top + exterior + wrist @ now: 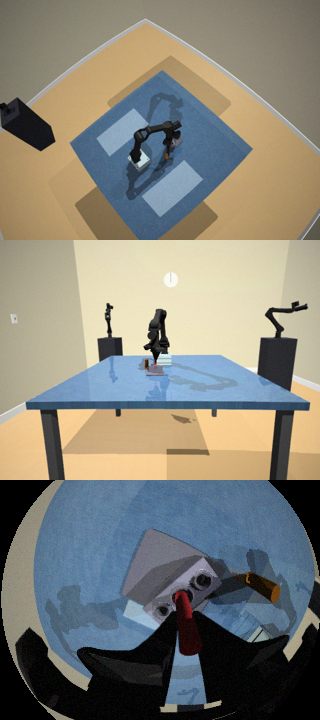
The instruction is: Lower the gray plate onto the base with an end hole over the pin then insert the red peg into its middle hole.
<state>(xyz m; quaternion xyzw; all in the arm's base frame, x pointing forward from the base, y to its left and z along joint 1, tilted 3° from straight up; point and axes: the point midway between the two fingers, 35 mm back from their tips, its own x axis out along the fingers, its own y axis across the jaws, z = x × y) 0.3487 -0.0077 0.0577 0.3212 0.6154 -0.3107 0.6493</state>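
The red peg lies right at my gripper tip. From my gripper tip the other things lie so: orange cylinder (110 mm behind, 100 mm to the right, 60 mm below); then gray plate (50 mm below); then base (10 mm ahead, 10 mm to the left, 90 mm below).
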